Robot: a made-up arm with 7 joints. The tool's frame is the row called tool.
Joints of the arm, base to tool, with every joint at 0 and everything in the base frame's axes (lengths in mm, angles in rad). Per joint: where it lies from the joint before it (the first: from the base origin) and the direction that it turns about. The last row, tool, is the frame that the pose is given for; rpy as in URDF.
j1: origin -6.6 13.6 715.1 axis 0 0 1
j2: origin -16.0 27.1 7.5 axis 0 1 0
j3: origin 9.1 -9.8 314.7 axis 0 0 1
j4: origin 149.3 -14.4 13.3 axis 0 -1 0
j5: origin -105.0 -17.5 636.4 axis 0 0 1
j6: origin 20.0 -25.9 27.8 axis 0 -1 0
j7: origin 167.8 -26.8 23.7 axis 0 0 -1
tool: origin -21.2 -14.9 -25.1 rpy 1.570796 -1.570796 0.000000
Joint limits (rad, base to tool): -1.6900..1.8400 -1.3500..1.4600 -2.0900..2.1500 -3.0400..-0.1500 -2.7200..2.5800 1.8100..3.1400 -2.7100..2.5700
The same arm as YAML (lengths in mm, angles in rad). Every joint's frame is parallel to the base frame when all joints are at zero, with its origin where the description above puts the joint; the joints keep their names.
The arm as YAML. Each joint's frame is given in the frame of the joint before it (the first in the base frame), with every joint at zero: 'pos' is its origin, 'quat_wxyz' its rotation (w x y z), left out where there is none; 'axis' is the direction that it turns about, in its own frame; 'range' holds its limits. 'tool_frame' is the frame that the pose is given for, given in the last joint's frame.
length_unit: mm
angle_unit: rad
joints:
  - joint: j1
    pos: [-6.6, 13.6, 715.1]
    axis: [0.0, 0.0, 1.0]
    range: [-1.69, 1.84]
  - joint: j2
    pos: [-16.0, 27.1, 7.5]
    axis: [0.0, 1.0, 0.0]
    range: [-1.35, 1.46]
  - joint: j3
    pos: [9.1, -9.8, 314.7]
    axis: [0.0, 0.0, 1.0]
    range: [-2.09, 2.15]
  - joint: j4
    pos: [149.3, -14.4, 13.3]
    axis: [0.0, -1.0, 0.0]
    range: [-3.04, -0.15]
  - joint: j5
    pos: [-105.0, -17.5, 636.4]
    axis: [0.0, 0.0, 1.0]
    range: [-2.72, 2.58]
  - joint: j6
    pos: [20.0, -25.9, 27.8]
    axis: [0.0, -1.0, 0.0]
    range: [1.81, 3.14]
  - joint: j7
    pos: [167.8, -26.8, 23.7]
    axis: [0.0, 0.0, -1.0]
    range: [-2.71, 2.57]
tool_frame:
  pos: [-21.2, -14.9, -25.1]
  quat_wxyz: [0.5, 0.5, -0.5, 0.5]

